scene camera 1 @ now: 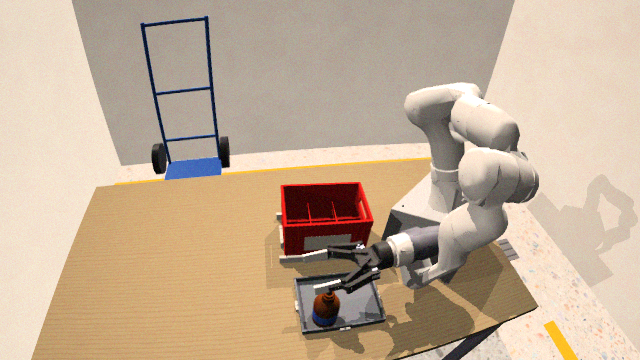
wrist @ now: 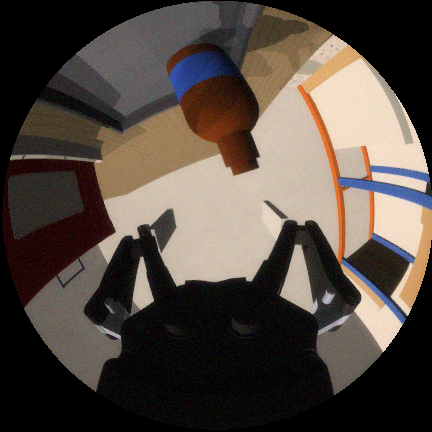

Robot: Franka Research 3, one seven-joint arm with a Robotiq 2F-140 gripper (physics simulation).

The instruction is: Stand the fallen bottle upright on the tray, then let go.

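Observation:
The brown bottle point(scene camera 1: 326, 306) point(wrist: 220, 107) with a blue band stands upright on its base, inside the grey tray point(scene camera 1: 356, 296) point(wrist: 135, 60), near the tray's front left corner in the scene view. Its neck points up and no finger is around it. My gripper point(scene camera 1: 309, 273) point(wrist: 217, 214) is open and empty, held roughly level above the tray. In the scene view its nearer finger passes just above the bottle's neck. In the wrist view the bottle lies beyond the fingertips, with its neck above the gap between them. Whether a finger touches the bottle cannot be told.
A red crate point(scene camera 1: 295, 237) point(wrist: 30, 265) with dividers stands on the wooden table point(scene camera 1: 175, 260) behind the tray, close to my farther finger in the scene view. A blue hand truck point(scene camera 1: 194, 169) stands beyond the table. The wrist view shows a rack point(wrist: 390, 189) at the right.

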